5 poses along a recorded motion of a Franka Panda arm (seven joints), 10 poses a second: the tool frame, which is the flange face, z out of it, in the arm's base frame.
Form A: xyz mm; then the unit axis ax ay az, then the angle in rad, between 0 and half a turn.
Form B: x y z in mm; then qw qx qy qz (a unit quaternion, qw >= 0). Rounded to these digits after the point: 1 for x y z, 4 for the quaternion.
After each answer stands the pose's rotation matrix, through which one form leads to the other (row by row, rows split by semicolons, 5 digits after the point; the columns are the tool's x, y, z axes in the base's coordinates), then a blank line. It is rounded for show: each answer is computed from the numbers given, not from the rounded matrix.
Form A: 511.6 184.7 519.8 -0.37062 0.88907 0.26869 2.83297
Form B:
511.6 184.7 519.8 0.1537 -0.3662 0.8785 0.2655
-0.68452 -0.72506 0.07559; -0.56183 0.59079 0.57906; -0.46451 0.35391 -0.81178

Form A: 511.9 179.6 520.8 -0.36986 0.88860 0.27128 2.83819
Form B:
511.9 179.6 520.8 0.1511 -0.3656 0.8784 0.2682
-0.68698 -0.72335 0.06940; -0.56125 0.58883 0.58161; -0.46157 0.36061 -0.81050

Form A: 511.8 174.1 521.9 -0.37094 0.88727 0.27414 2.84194
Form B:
511.8 174.1 521.9 0.1493 -0.3668 0.8773 0.2711
-0.68638 -0.72451 0.06306; -0.56266 0.58398 0.58513; -0.46076 0.36614 -0.80848

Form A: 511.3 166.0 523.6 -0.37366 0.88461 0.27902 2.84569
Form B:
511.3 166.0 523.6 0.1474 -0.3696 0.8749 0.2760
-0.68337 -0.72808 0.05397; -0.56535 0.57451 0.59188; -0.46194 0.37396 -0.80422

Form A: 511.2 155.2 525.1 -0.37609 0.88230 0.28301 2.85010
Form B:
511.2 155.2 525.1 0.1452 -0.3721 0.8729 0.2800
-0.68089 -0.73099 0.04517; -0.56832 0.56627 0.59695; -0.46194 0.38079 -0.80100

